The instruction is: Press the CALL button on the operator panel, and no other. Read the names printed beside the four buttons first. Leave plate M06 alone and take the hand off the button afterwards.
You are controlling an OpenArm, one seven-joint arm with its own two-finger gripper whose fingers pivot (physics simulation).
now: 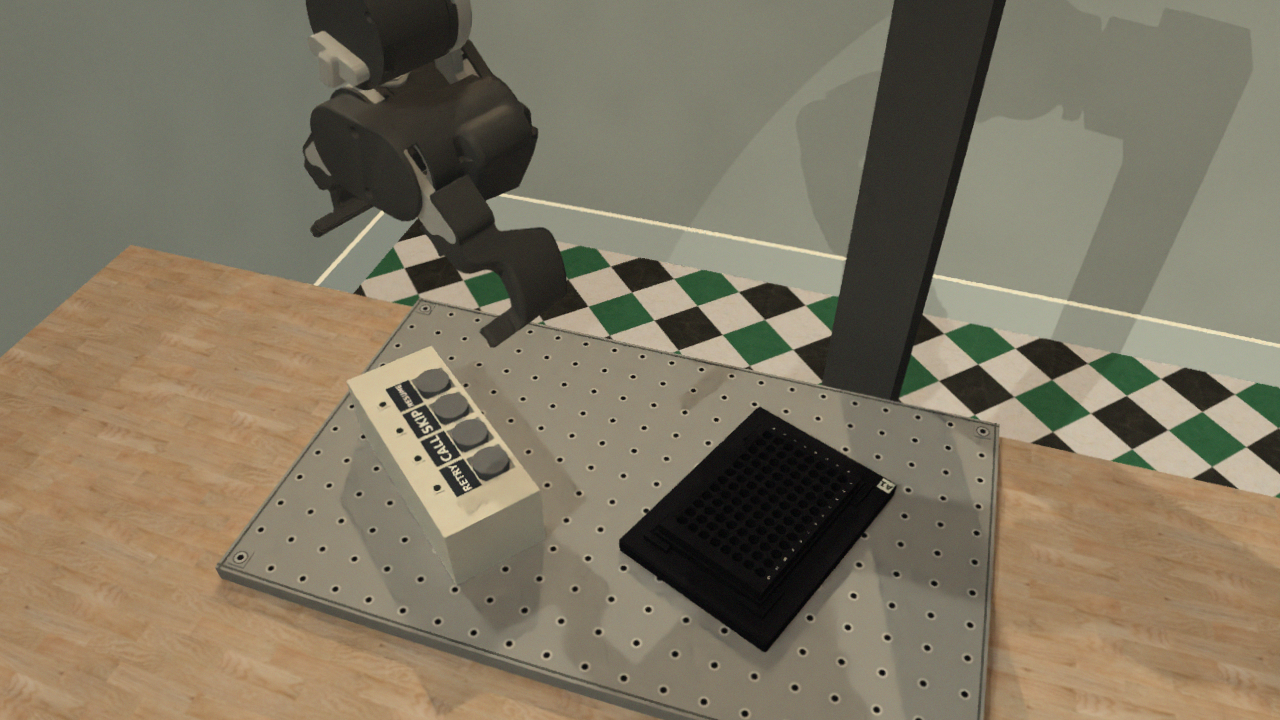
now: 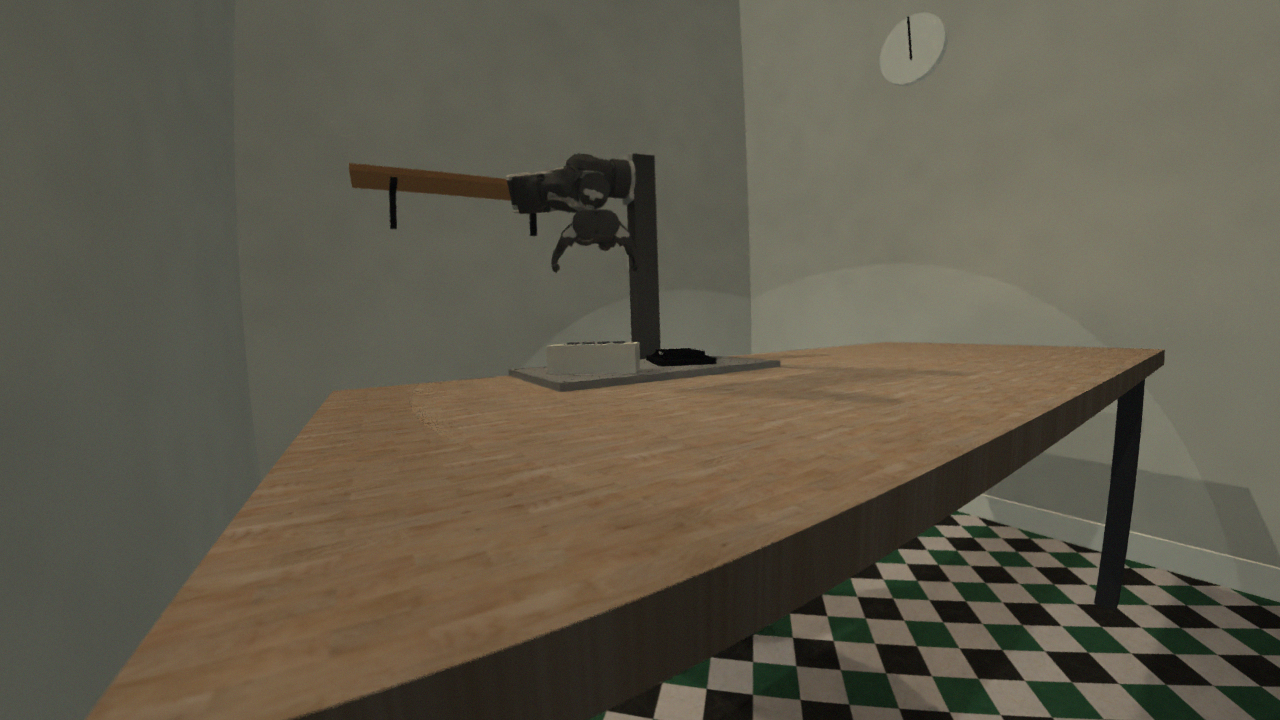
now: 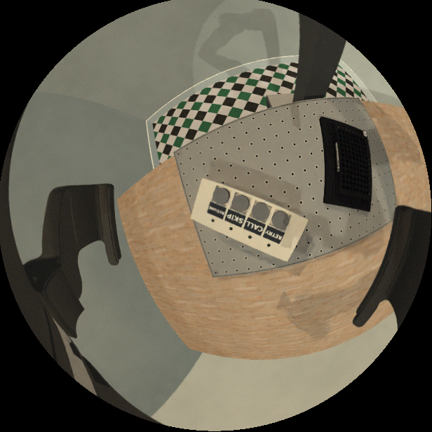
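Observation:
The cream operator panel (image 1: 496, 541) (image 2: 590, 359) (image 3: 296, 232) has four grey round buttons in a row, with printed names RESUME, SKIP, CALL and RETRY beside them. The CALL button (image 1: 469, 433) (image 3: 260, 212) is third from the RESUME end, between SKIP (image 1: 451, 406) (image 3: 241, 203) and RETRY (image 1: 490, 462) (image 3: 280, 220). My gripper (image 1: 404, 284) (image 2: 594, 266) (image 3: 220, 254) is open and empty, high above the panel, touching nothing. A black plate with many wells (image 1: 765, 501) (image 2: 682, 357) (image 3: 355, 165) lies apart from the panel; its printed tag is too small to read.
Panel and plate sit on a grey perforated board (image 1: 358, 573) (image 2: 581, 384) (image 3: 260, 145) on the wooden table (image 1: 134, 447) (image 2: 537, 501) (image 3: 225, 320). A dark upright post (image 1: 913, 179) (image 2: 644, 277) (image 3: 317, 60) stands at the board's back edge. A wooden shelf (image 2: 438, 182) shows behind the arm.

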